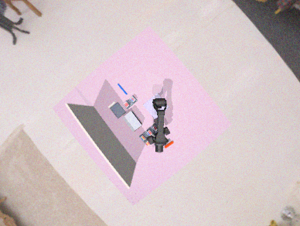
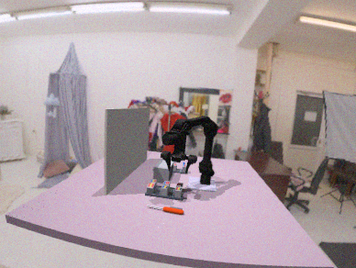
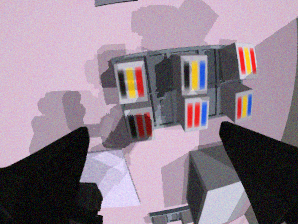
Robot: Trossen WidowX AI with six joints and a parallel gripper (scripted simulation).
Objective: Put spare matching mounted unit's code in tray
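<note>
Now: the grey spare block 20 mm behind my gripper tip, 10 mm to the left of it and 100 mm below it. Round my gripper tip: grey box-shaped unit: 130 mm ahead, 210 mm to the right, 90 mm below; tall grey panel: 370 mm ahead, 200 mm to the right, 80 mm above; grey tray: 200 mm ahead, 380 mm to the right, 140 mm below.
</note>
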